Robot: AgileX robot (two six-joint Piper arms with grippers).
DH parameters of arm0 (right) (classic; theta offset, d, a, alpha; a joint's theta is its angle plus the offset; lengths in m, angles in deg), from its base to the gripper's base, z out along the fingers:
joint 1: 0 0.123 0 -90
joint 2: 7.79 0 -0.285 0
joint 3: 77.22 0 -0.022 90
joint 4: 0 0.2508 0 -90
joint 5: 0 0 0.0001 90
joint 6: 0 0.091 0 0
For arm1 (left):
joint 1: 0 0.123 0 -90
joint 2: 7.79 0 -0.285 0
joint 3: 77.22 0 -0.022 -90
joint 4: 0 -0.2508 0 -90
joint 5: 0 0 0.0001 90
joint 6: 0 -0.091 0 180
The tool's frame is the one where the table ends.
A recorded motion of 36 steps. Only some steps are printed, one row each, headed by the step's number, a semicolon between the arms.
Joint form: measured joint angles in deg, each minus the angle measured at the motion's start. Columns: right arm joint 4, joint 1, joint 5, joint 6, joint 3, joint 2; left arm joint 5, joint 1, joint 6, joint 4, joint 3, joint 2.
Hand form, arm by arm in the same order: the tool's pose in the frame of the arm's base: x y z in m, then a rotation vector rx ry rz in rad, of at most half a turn. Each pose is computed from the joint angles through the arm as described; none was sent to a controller.
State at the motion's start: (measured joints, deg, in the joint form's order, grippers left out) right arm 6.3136 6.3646 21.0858 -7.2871 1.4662 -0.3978; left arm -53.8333 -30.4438 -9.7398 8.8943 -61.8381 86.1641
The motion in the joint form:
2: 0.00 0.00 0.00 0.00 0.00 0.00; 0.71 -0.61 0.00 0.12 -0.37 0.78
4: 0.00 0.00 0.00 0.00 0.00 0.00; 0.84 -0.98 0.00 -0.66 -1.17 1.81
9: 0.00 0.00 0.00 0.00 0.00 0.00; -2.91 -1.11 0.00 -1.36 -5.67 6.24
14: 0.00 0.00 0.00 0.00 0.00 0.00; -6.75 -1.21 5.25 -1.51 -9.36 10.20
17: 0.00 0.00 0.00 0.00 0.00 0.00; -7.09 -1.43 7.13 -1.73 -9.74 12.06
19: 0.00 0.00 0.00 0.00 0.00 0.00; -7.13 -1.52 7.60 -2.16 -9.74 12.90
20: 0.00 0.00 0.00 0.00 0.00 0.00; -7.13 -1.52 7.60 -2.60 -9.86 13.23
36: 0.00 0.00 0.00 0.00 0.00 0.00; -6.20 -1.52 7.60 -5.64 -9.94 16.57
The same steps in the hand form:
2: 0.0523 0.0095 0.1720 -0.1537 1.8629 0.0969; 0.2460 -0.1614 0.2569 0.8952 2.7176 -0.2768
4: 0.0523 0.0095 0.1720 -0.1537 1.8629 0.0969; 0.2494 -0.1646 0.2552 0.9127 2.7132 -0.2603
9: 0.0523 0.0095 0.1720 -0.1537 1.8629 0.0969; 0.2631 -0.1733 0.2508 0.9502 2.7677 -0.2351
14: 0.0523 0.0095 0.1720 -0.1537 1.8629 0.0969; 0.2734 -0.1805 0.2443 0.8540 2.8801 -0.2285
17: 0.0523 0.0095 0.1720 -0.1537 1.8629 0.0969; 0.2765 -0.1836 0.2352 0.8220 2.9241 -0.2163
19: 0.0523 0.0095 0.1720 -0.1537 1.8629 0.0969; 0.2778 -0.1843 0.2302 0.8200 2.9399 -0.2013
20: 0.0523 0.0095 0.1720 -0.1537 1.8629 0.0969; 0.2789 -0.1843 0.2287 0.8253 2.9410 -0.1897
36: 0.0523 0.0095 0.1720 -0.1537 1.8629 0.0969; 0.2872 -0.1845 0.2092 0.8653 2.9615 -0.1026

